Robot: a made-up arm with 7 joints. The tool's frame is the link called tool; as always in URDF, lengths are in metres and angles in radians. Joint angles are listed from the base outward.
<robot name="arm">
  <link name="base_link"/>
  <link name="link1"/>
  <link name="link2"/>
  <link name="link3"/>
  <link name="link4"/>
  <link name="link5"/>
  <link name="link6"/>
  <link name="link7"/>
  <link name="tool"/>
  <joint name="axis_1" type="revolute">
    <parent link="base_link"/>
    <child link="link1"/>
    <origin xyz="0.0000 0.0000 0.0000" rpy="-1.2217 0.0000 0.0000"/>
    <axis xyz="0 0 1"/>
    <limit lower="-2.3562" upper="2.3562"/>
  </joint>
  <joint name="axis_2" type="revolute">
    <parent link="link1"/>
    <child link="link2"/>
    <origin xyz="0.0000 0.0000 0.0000" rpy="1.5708 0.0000 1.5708"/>
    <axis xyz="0 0 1"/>
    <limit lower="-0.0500" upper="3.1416"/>
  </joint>
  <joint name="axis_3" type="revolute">
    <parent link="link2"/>
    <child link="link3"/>
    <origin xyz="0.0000 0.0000 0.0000" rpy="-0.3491 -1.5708 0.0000"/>
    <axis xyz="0 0 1"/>
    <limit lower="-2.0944" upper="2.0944"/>
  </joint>
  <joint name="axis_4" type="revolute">
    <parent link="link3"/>
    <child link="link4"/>
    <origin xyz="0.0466 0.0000 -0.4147" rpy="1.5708 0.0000 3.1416"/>
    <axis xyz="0 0 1"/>
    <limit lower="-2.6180" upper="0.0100"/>
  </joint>
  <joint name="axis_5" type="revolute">
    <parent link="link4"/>
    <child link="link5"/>
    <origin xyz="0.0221 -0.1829 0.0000" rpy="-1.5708 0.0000 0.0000"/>
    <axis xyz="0 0 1"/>
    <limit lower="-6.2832" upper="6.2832"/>
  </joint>
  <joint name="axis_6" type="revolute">
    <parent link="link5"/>
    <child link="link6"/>
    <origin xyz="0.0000 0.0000 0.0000" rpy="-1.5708 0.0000 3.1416"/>
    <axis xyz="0 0 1"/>
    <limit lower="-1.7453" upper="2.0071"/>
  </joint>
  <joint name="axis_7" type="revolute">
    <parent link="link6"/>
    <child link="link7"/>
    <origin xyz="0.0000 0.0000 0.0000" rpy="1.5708 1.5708 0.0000"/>
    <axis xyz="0 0 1"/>
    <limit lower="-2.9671" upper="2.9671"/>
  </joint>
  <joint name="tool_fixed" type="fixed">
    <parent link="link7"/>
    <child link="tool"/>
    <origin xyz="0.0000 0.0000 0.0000" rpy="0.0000 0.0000 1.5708"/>
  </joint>
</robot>
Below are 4 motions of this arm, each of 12 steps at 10 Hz.
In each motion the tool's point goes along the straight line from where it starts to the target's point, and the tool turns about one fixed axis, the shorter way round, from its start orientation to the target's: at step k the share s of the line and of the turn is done. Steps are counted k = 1, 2, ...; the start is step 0. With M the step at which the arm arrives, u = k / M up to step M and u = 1 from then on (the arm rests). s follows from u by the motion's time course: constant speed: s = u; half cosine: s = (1 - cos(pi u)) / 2; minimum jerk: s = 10 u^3 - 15 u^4 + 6 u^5.
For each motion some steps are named. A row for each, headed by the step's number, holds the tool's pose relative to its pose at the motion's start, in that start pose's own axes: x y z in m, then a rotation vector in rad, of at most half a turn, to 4 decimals.
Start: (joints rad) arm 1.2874 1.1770 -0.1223 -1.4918 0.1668 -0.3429 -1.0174
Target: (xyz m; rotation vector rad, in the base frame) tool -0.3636 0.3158 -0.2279 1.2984 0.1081 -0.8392
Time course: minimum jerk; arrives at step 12
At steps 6, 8, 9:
6: 0.0540 -0.0511 0.0049 0.1699 0.4988 0.2580
8: 0.0854 -0.0807 0.0077 0.2685 0.7882 0.4078
9: 0.0969 -0.0915 0.0088 0.3047 0.8943 0.4627

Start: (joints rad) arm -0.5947 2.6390 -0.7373 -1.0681 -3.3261 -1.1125 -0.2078
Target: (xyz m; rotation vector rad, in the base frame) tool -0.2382 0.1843 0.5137 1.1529 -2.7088 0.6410
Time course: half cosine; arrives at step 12
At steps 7, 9, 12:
7: 0.1735 -0.0208 -0.0543 -0.1155 0.1649 -0.1092
9: 0.2353 -0.0282 -0.0736 -0.1566 0.2237 -0.1481
12: 0.2757 -0.0331 -0.0862 -0.1835 0.2620 -0.1736

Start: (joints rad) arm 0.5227 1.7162 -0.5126 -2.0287 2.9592 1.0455 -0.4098
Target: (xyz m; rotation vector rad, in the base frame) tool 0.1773 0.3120 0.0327 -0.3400 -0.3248 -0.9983
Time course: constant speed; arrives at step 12
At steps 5, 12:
5: -0.0014 -0.0831 -0.0109 0.3778 0.0491 -0.6361
12: -0.0033 -0.1994 -0.0261 0.9067 0.1179 -1.5265

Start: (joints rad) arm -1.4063 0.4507 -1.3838 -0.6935 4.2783 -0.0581 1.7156
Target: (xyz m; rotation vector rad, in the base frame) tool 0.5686 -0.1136 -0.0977 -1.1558 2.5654 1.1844
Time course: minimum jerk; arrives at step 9
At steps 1, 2, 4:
1: 0.0006 0.0002 -0.0002 0.0139 -0.0029 0.0005
2: 0.0038 0.0015 -0.0016 0.0920 -0.0195 0.0031
4: 0.0199 0.0078 -0.0081 0.4775 -0.1011 0.0162

